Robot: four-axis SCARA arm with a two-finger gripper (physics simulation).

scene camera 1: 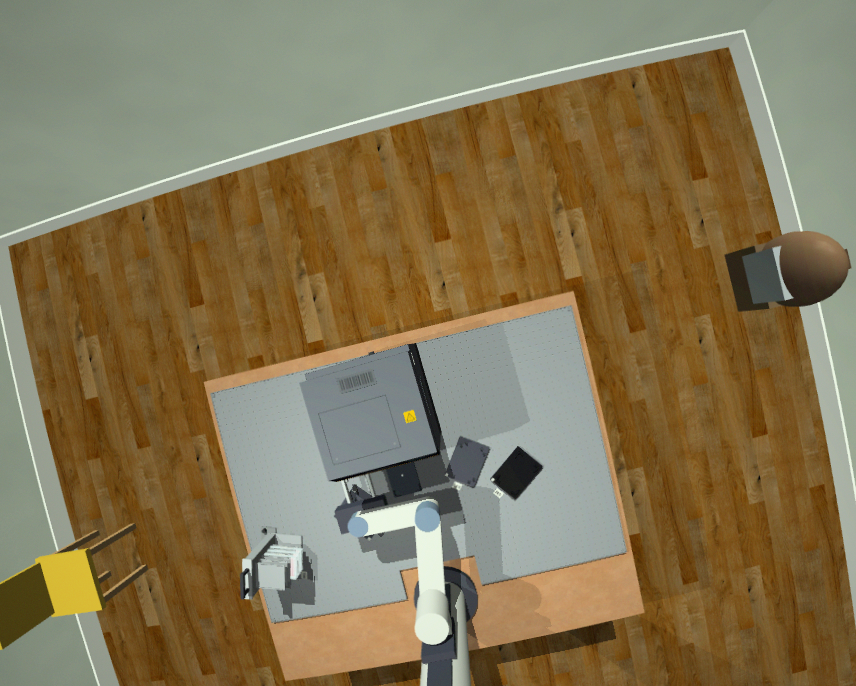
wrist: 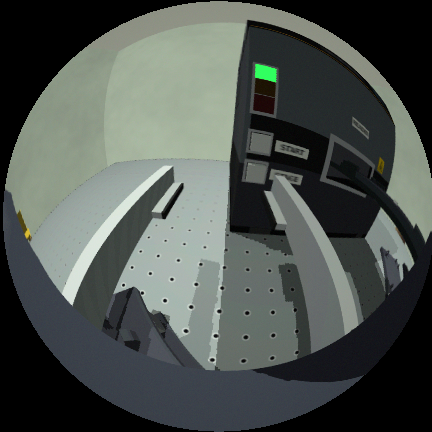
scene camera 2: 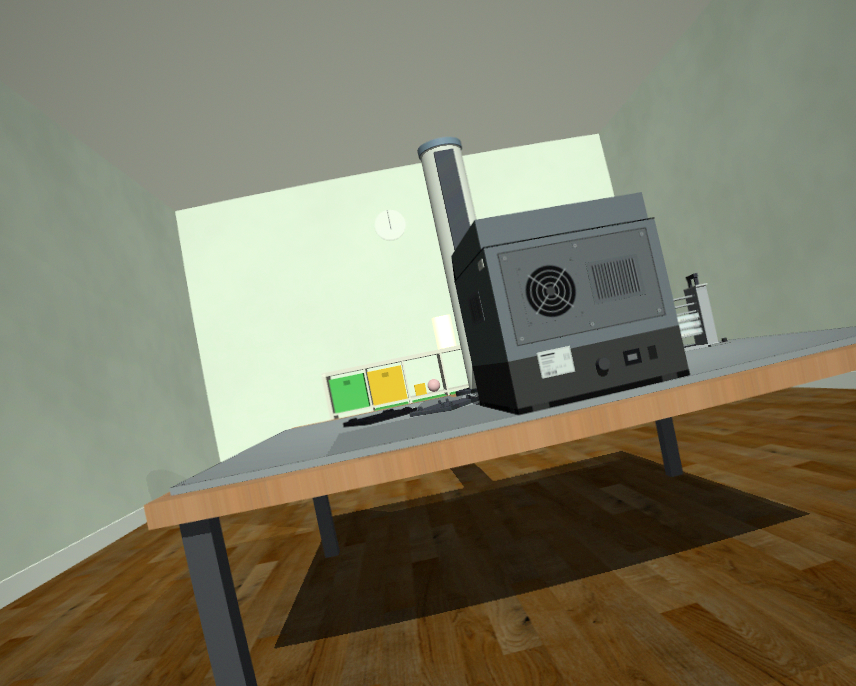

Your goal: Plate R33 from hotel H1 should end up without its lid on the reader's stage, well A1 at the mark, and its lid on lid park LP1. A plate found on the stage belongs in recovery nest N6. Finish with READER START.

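Frame: origin at the arm's base, x left, y down, z back, level; centimetres.
Seen in the pictures: gripper, fingertip midpoint: (wrist: 222, 178).
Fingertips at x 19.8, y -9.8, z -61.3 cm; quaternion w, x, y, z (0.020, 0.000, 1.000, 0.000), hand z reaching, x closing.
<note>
Pixels of each thing's top centre, then the offset from my fingertips to it. "*": a spot on its surface instead.
- reader at its top centre: (scene camera 2: 536, 227) (wrist: 308, 69) (scene camera 1: 367, 418) dz -20.9, dx -16.9, dy -26.4 cm
- STAGE button at its top centre: (wrist: 256, 163) dz -3.2, dx -3.1, dy -0.9 cm
- START button at its top centre: (wrist: 260, 133) dz -3.2, dx -3.1, dy -4.1 cm
- top green lamp at its top centre: (wrist: 265, 66) dz -3.2, dx -3.1, dy -12.4 cm
- dark stage at its top centre: (wrist: 389, 190) (scene camera 1: 401, 471) dz +3.4, dx -17.9, dy -4.7 cm
- grey holder at its top centre: (scene camera 2: 444, 400) (scene camera 1: 467, 462) dz +9.4, dx -40.6, dy +6.5 cm
- dark angular part at a spot on its surface: (wrist: 145, 327) * dz +11.1, dx +2.4, dy +2.5 cm
My gripper (scene camera 1: 356, 484) (wrist: 222, 178) is shut to a narrow stance, its two pale fingers still some way apart with nothing between them. It is low before the reader (scene camera 1: 371, 414) (scene camera 2: 571, 307) (wrist: 310, 105); the right fingertip appears just below the STAGE button (wrist: 255, 172), the START button (wrist: 260, 142) above it. The top green lamp (wrist: 265, 72) is lit. The dark stage (scene camera 1: 405, 480) (wrist: 386, 192) sticks out of the reader's front; no plate shows on it. Hotel H1 (scene camera 2: 705, 314) holds several pale plates (scene camera 1: 284, 560); R33 cannot be told apart.
A grey holder (scene camera 1: 468, 462) (scene camera 2: 443, 407) and a black one (scene camera 1: 516, 473) (scene camera 2: 378, 416) lie right of the stage, their small labels unreadable. The arm column (scene camera 2: 450, 200) stands at the table's front edge. A dark angular part (wrist: 145, 327) shows low in the wrist view.
</note>
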